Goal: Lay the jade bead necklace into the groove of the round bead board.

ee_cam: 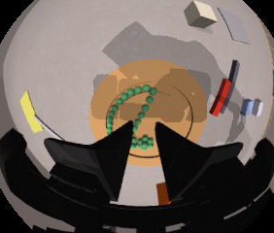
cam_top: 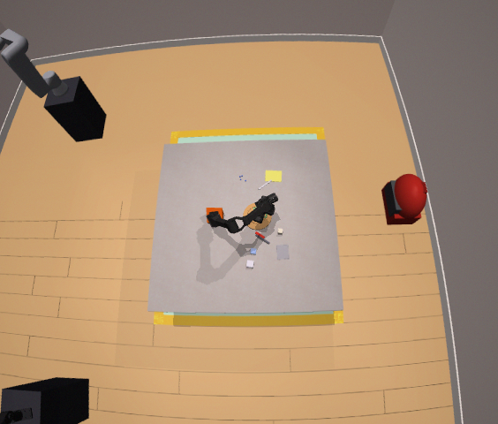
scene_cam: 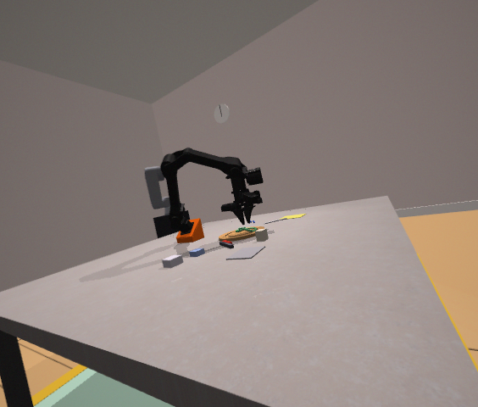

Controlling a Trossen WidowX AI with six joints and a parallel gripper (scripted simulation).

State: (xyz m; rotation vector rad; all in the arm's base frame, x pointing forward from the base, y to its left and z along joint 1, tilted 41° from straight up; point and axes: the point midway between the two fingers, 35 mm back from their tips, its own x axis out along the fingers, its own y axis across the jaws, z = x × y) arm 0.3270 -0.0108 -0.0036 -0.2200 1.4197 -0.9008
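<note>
Now: the round wooden bead board 30 mm below my gripper tip and 30 mm behind it. Also, from my gripper tip: beige cube: 130 mm to the right, 120 mm ahead, 30 mm below; red-handled tool: 160 mm to the right, 40 mm below, 20 mm behind; blue block: 250 mm to the right, 80 mm behind, 30 mm below.
</note>
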